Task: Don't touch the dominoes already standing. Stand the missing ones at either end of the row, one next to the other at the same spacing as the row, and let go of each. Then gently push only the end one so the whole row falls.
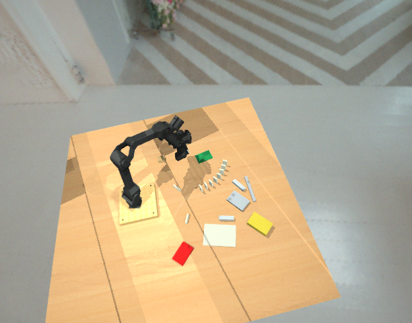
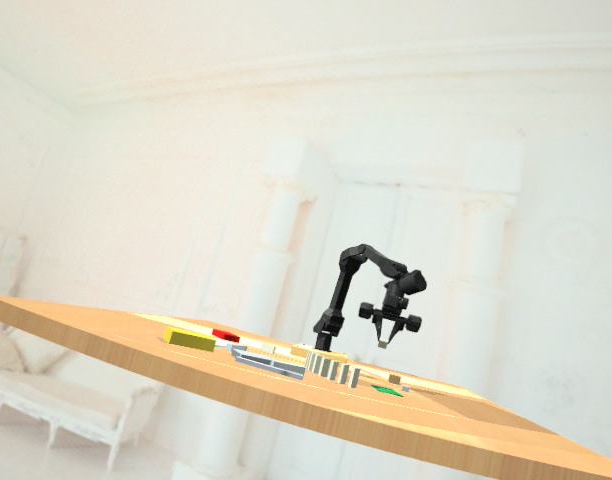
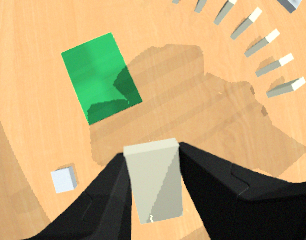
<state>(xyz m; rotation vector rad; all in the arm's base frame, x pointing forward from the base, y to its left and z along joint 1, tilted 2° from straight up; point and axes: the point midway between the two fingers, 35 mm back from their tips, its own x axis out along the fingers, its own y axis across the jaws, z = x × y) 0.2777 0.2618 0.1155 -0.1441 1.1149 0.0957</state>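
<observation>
Right now the green tile is 8 cm ahead of my gripper tip, 5 cm to the left of it and 12 cm below it. From my gripper tip the other things lie so: grey cube (4 cm behind, 9 cm to the left, 11 cm below); tan block (18 cm behind, 4 cm to the left, 11 cm below); grey plate (26 cm ahead, 26 cm to the right, 11 cm below).
</observation>
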